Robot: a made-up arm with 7 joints. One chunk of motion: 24 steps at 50 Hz.
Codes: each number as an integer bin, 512 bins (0 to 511) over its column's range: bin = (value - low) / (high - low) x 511, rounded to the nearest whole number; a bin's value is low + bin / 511 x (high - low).
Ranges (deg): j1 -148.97..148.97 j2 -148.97..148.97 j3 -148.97..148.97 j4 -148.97..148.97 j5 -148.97..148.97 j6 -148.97..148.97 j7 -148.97..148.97
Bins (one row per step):
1: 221 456 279 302 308 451 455
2: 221 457 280 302 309 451 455
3: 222 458 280 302 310 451 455
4: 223 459 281 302 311 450 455
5: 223 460 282 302 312 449 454
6: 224 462 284 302 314 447 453
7: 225 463 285 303 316 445 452
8: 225 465 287 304 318 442 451
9: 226 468 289 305 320 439 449
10: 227 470 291 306 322 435 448
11: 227 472 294 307 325 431 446
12: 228 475 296 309 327 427 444
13: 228 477 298 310 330 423 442
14: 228 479 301 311 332 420 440
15: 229 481 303 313 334 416 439
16: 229 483 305 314 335 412 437
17: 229 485 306 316 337 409 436
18: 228 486 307 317 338 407 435
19: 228 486 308 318 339 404 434
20: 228 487 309 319 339 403 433
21: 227 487 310 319 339 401 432
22: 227 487 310 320 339 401 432
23: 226 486 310 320 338 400 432
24: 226 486 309 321 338 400 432
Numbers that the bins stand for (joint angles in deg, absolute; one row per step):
1: -20.12 116.90 13.70 27.11 30.61 113.99 116.32
2: -20.12 117.49 14.28 27.11 31.19 113.99 116.32
3: -19.53 118.07 14.28 27.11 31.78 113.99 116.32
4: -18.95 118.65 14.87 27.11 32.36 113.40 116.32
5: -18.95 119.23 15.45 27.11 32.94 112.82 115.74
6: -18.37 120.40 16.62 27.11 34.11 111.65 115.15
7: -17.78 120.98 17.20 27.70 35.27 110.49 114.57
8: -17.78 122.15 18.37 28.28 36.44 108.74 113.99
9: -17.20 123.90 19.53 28.86 37.61 106.99 112.82
10: -16.62 125.06 20.70 29.44 38.77 104.66 112.24
11: -16.62 126.23 22.45 30.03 40.52 102.33 111.07
12: -16.03 127.98 23.61 31.19 41.69 99.99 109.91
13: -16.03 129.15 24.78 31.78 43.44 97.66 108.74
14: -16.03 130.31 26.53 32.36 44.60 95.91 107.57
15: -15.45 131.48 27.70 33.53 45.77 93.58 106.99
16: -15.45 132.64 28.86 34.11 46.35 91.25 105.82
17: -15.45 133.81 29.44 35.27 47.52 89.50 105.24
18: -16.03 134.39 30.03 35.86 48.10 88.33 104.66
19: -16.03 134.39 30.61 36.44 48.68 86.58 104.07
20: -16.03 134.98 31.19 37.02 48.68 86.00 103.49
21: -16.62 134.98 31.78 37.02 48.68 84.83 102.91
22: -16.62 134.98 31.78 37.61 48.68 84.83 102.91
23: -17.20 134.39 31.78 37.61 48.10 84.25 102.91
24: -17.20 134.39 31.19 38.19 48.10 84.25 102.91

